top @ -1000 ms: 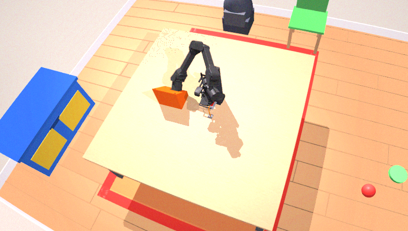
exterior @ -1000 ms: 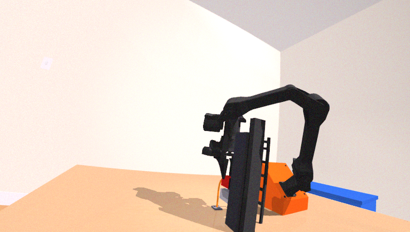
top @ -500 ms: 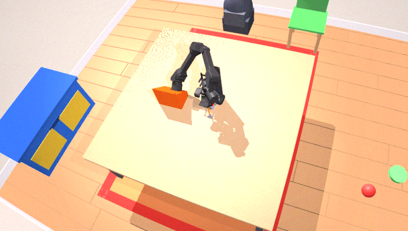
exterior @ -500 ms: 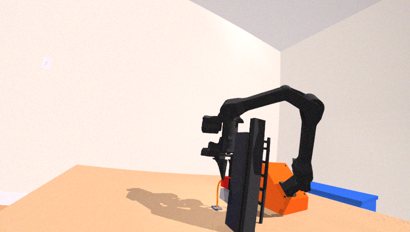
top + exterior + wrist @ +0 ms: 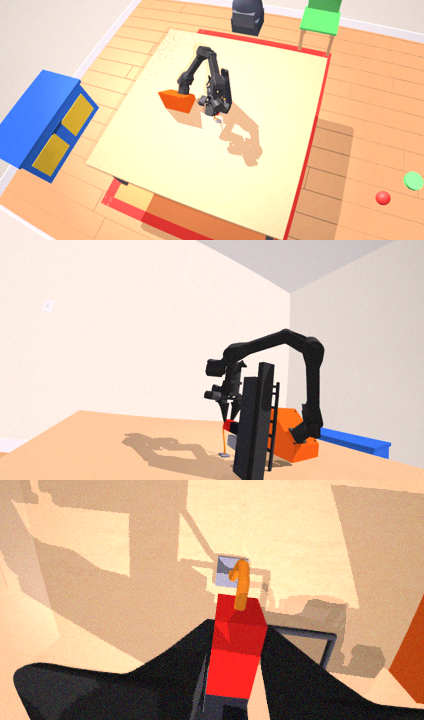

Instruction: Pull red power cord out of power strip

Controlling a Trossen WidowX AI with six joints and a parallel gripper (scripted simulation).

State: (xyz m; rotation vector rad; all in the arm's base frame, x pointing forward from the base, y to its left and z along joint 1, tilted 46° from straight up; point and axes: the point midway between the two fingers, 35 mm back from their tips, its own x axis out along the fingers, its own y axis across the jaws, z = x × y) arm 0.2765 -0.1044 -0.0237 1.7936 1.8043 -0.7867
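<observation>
The red plug is 30 mm to the left of my gripper tip.
</observation>
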